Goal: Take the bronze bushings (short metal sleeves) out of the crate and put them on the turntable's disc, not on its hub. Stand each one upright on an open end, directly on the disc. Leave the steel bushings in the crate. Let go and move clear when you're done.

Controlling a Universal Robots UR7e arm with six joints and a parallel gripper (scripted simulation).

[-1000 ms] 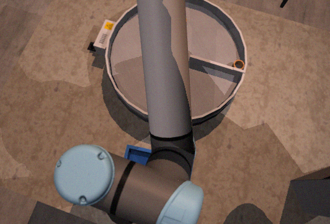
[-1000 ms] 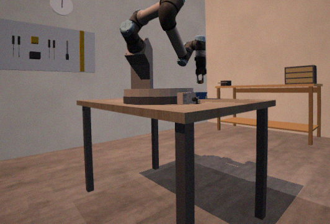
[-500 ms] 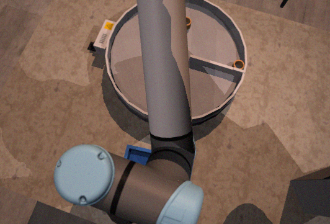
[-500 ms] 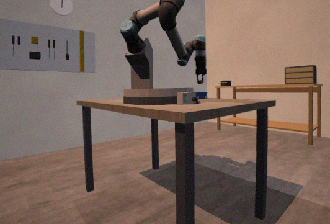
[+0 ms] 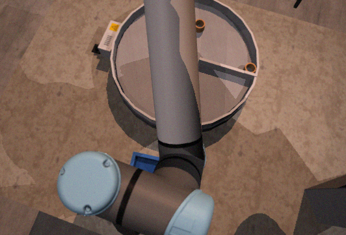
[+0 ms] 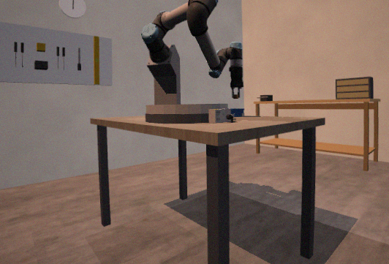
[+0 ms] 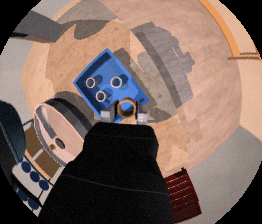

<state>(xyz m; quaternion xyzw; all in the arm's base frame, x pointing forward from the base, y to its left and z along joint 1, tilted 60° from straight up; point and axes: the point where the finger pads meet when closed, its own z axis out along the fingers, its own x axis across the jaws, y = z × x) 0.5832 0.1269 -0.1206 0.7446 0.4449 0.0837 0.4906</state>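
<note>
Right now the turntable disc is 390 mm to the right of my hand, 80 mm below it and 80 mm behind it. Round my hand: blue crate: 110 mm below, 60 mm behind, 30 mm to the right.
</note>
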